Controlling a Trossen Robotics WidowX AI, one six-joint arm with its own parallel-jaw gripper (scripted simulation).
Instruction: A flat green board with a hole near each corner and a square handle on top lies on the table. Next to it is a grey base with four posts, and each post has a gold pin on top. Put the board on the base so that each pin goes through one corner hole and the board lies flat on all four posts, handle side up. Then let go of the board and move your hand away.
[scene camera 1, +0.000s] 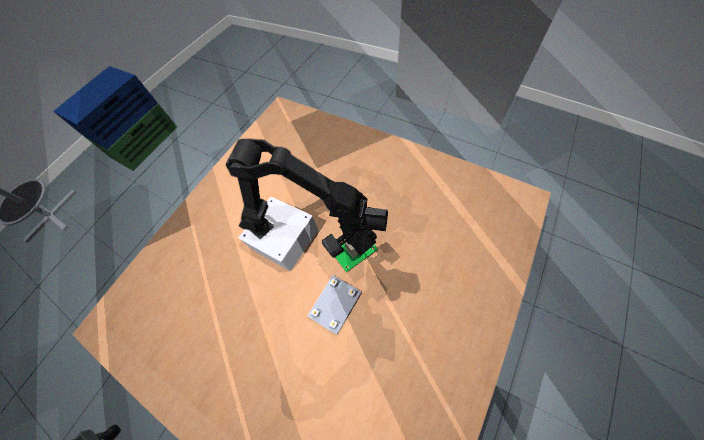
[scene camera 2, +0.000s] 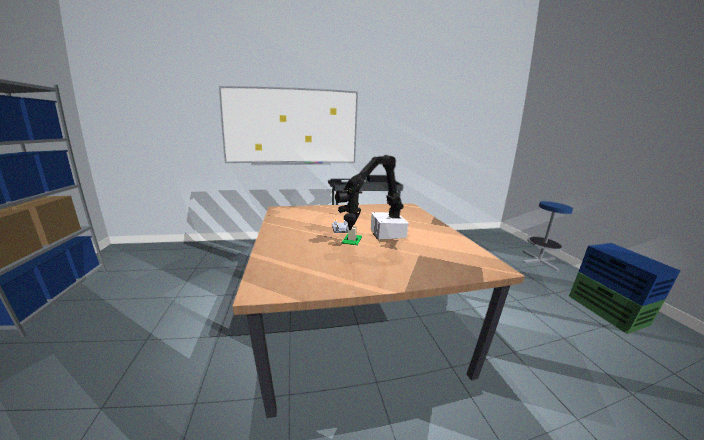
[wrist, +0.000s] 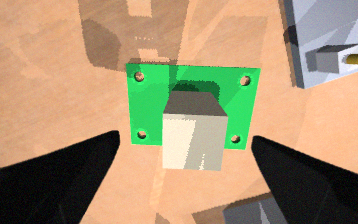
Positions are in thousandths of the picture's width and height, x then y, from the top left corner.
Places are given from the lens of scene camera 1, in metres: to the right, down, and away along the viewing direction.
my gripper (scene camera 1: 504, 549): 0.01, 0.07, 0.90
grey base (scene camera 1: 474, 690): -0.06, 0.27, 0.88
